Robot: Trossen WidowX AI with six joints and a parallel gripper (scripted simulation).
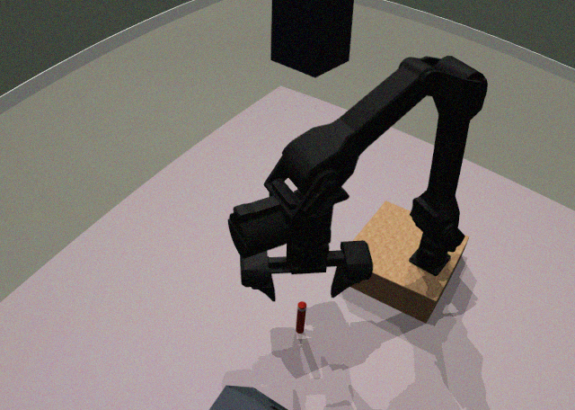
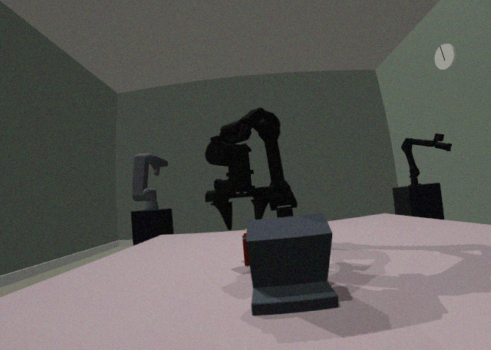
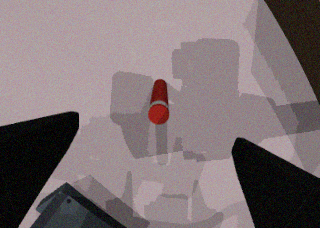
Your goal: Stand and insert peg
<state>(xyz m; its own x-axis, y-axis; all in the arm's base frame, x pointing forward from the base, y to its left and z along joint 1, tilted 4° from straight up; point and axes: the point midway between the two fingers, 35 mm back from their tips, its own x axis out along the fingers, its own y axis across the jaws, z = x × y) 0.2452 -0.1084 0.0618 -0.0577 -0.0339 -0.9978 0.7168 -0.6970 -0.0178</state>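
My gripper tip is 40 mm above the red peg. From my gripper tip the other things lie so: sloped panel: 200 mm ahead, 100 mm to the left, 20 mm below.
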